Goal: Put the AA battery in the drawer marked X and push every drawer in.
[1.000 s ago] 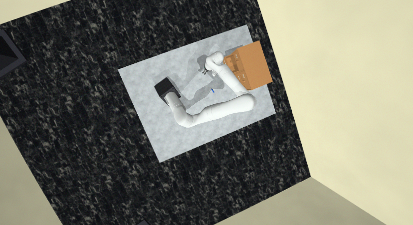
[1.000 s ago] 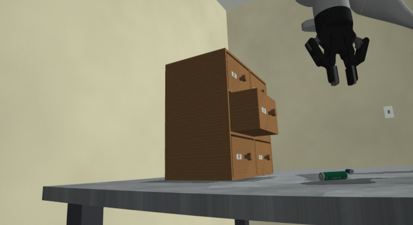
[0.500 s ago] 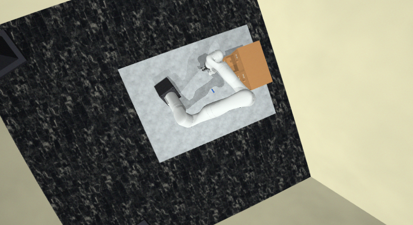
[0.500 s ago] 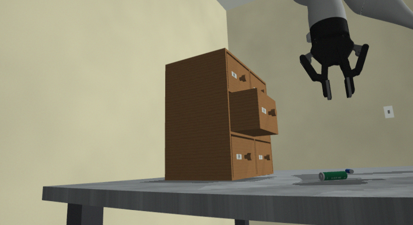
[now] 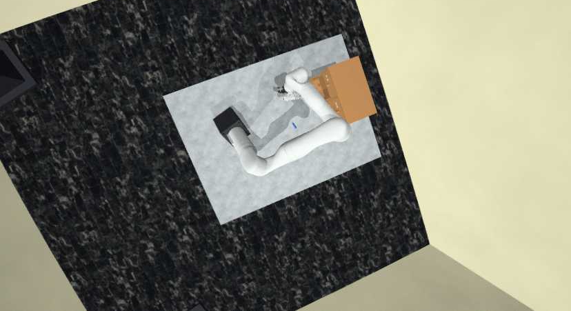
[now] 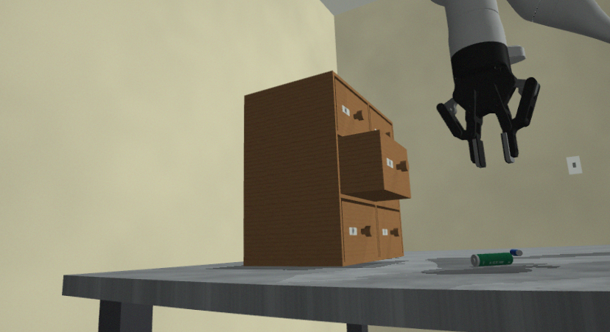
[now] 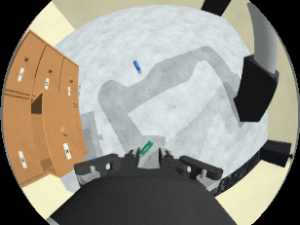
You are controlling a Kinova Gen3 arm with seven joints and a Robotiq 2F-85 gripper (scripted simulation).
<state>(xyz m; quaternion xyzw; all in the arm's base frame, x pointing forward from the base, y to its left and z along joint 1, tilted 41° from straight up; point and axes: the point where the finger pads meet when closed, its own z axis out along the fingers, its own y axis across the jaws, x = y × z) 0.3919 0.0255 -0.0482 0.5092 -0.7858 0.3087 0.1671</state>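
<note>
Now: hand 20 mm short of the green AA battery, 20 mm to the right of it and 140 mm above it. Also, from my hand: blue AA battery: 50 mm behind, 210 mm to the right, 140 mm below.
</note>
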